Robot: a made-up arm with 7 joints.
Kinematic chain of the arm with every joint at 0, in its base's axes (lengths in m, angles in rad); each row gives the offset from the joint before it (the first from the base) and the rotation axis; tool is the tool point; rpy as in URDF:
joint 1: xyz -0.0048 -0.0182 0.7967 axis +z
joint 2: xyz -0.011 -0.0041 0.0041 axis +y
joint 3: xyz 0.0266 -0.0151 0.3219 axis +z
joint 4: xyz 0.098 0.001 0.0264 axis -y
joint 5: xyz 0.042 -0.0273 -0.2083 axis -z
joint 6: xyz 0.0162 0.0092 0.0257 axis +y
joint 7: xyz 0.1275 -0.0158 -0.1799 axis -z
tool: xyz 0.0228 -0.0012 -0.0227 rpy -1.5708 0 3.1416
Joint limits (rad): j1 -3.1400..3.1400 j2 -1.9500..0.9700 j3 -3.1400..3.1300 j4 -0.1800..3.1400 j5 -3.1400..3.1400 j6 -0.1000..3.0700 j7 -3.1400..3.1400
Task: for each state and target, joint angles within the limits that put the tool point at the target. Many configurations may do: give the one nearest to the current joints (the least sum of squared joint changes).
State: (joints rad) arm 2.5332 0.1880 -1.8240 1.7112 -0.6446 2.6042 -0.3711
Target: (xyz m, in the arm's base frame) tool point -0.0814 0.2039 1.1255
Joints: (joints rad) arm 3.0413 0.8751 -1.6448 1.9672 -0.8789 2.6235 -0.3568
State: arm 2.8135 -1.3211 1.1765 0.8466 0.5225 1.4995 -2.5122
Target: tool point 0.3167 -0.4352 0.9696
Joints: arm 3.1400 -1.6343 1.0835 1.5826 0.6809 1.1775 -2.4813
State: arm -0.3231 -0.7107 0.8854 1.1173 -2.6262 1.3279 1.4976
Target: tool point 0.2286 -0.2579 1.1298
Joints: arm -0.8030 -0.5120 0.2826 0.5367 -2.3735 1.2680 1.4968
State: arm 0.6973 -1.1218 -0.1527 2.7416 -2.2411 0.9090 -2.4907
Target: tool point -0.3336 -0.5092 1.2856
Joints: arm 0.7097 -0.9985 -0.1377 2.8533 -2.2292 1.1354 -2.5191
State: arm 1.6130 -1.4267 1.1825 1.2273 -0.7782 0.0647 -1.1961
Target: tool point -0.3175 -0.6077 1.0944
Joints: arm 1.7525 -1.3900 1.0441 1.6870 -0.5801 -0.0102 -1.1522
